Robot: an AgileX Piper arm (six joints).
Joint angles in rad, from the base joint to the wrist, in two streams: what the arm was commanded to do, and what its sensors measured. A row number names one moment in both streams.
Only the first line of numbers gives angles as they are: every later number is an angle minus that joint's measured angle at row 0.
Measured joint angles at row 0: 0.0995, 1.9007, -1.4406, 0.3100, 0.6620, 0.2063
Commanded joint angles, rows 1 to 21: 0.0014, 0.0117, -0.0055, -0.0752, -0.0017, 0.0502; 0.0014, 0.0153, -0.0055, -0.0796, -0.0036, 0.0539; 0.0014, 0.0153, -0.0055, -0.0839, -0.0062, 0.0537; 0.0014, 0.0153, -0.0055, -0.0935, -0.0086, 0.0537; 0.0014, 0.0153, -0.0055, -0.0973, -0.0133, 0.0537; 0.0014, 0.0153, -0.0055, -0.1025, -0.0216, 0.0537; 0.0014, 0.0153, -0.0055, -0.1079, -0.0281, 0.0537; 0.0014, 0.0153, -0.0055, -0.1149, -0.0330, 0.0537; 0.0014, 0.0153, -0.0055, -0.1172, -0.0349, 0.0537; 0.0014, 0.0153, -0.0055, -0.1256, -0.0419, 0.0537; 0.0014, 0.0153, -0.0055, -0.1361, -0.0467, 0.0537; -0.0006, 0.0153, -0.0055, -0.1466, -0.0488, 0.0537; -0.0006, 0.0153, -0.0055, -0.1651, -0.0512, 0.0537; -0.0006, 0.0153, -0.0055, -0.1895, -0.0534, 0.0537; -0.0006, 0.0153, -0.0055, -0.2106, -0.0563, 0.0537; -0.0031, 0.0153, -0.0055, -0.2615, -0.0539, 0.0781; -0.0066, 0.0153, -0.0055, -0.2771, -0.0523, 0.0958; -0.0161, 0.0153, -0.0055, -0.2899, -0.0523, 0.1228; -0.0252, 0.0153, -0.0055, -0.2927, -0.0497, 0.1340; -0.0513, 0.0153, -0.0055, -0.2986, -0.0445, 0.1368; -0.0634, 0.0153, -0.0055, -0.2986, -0.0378, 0.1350
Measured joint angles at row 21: -0.0110, 0.0237, 0.0000, -0.2658, -0.0373, 0.1107
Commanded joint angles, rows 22 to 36: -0.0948, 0.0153, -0.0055, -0.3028, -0.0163, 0.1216; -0.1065, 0.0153, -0.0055, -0.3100, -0.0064, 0.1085; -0.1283, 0.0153, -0.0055, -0.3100, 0.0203, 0.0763; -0.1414, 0.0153, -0.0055, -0.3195, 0.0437, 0.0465; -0.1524, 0.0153, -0.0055, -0.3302, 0.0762, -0.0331; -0.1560, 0.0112, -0.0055, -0.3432, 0.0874, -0.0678; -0.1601, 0.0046, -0.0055, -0.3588, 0.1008, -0.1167; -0.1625, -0.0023, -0.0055, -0.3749, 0.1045, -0.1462; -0.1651, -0.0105, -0.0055, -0.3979, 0.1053, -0.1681; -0.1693, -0.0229, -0.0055, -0.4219, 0.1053, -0.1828; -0.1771, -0.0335, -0.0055, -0.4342, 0.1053, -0.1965; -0.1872, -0.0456, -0.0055, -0.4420, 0.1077, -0.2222; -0.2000, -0.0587, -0.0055, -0.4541, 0.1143, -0.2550; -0.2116, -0.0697, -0.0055, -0.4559, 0.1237, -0.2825; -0.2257, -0.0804, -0.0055, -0.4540, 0.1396, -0.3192
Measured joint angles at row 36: -0.1718, -0.0282, -0.0034, -0.3822, 0.0976, -0.1897
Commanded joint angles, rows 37 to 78: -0.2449, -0.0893, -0.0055, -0.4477, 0.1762, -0.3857; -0.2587, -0.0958, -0.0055, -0.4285, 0.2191, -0.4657; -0.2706, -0.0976, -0.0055, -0.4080, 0.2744, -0.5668; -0.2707, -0.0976, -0.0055, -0.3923, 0.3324, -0.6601; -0.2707, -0.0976, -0.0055, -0.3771, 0.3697, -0.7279; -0.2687, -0.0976, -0.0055, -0.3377, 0.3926, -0.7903; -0.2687, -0.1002, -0.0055, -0.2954, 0.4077, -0.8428; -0.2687, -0.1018, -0.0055, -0.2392, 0.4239, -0.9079; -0.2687, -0.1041, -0.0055, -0.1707, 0.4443, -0.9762; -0.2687, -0.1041, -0.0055, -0.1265, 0.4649, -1.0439; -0.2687, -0.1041, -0.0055, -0.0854, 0.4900, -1.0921; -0.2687, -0.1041, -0.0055, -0.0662, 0.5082, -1.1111; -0.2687, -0.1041, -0.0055, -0.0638, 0.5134, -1.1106; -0.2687, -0.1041, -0.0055, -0.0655, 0.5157, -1.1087; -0.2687, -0.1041, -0.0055, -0.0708, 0.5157, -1.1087; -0.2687, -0.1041, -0.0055, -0.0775, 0.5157, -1.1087; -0.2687, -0.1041, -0.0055, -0.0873, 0.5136, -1.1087; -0.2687, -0.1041, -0.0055, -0.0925, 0.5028, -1.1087; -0.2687, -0.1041, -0.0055, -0.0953, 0.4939, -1.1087; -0.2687, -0.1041, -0.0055, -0.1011, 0.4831, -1.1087; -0.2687, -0.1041, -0.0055, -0.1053, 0.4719, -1.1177; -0.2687, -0.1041, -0.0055, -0.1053, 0.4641, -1.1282; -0.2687, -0.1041, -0.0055, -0.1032, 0.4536, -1.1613; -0.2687, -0.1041, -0.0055, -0.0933, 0.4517, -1.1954; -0.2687, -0.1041, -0.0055, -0.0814, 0.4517, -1.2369; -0.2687, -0.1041, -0.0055, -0.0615, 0.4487, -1.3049; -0.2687, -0.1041, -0.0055, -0.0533, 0.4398, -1.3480; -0.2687, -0.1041, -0.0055, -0.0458, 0.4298, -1.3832; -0.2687, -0.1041, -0.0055, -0.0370, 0.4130, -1.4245; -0.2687, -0.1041, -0.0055, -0.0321, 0.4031, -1.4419; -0.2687, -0.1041, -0.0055, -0.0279, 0.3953, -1.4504; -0.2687, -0.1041, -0.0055, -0.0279, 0.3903, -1.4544; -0.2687, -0.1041, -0.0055, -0.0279, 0.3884, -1.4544; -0.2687, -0.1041, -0.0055, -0.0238, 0.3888, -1.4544; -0.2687, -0.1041, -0.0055, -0.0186, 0.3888, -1.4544; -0.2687, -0.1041, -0.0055, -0.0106, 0.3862, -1.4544; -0.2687, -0.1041, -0.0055, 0.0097, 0.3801, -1.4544; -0.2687, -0.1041, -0.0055, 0.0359, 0.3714, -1.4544; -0.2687, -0.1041, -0.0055, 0.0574, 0.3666, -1.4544; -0.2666, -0.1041, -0.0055, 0.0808, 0.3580, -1.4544; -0.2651, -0.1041, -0.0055, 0.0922, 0.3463, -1.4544; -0.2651, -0.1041, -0.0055, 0.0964, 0.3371, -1.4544
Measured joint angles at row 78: -0.2628, -0.0944, -0.0019, 0.0183, 0.3947, -1.4558
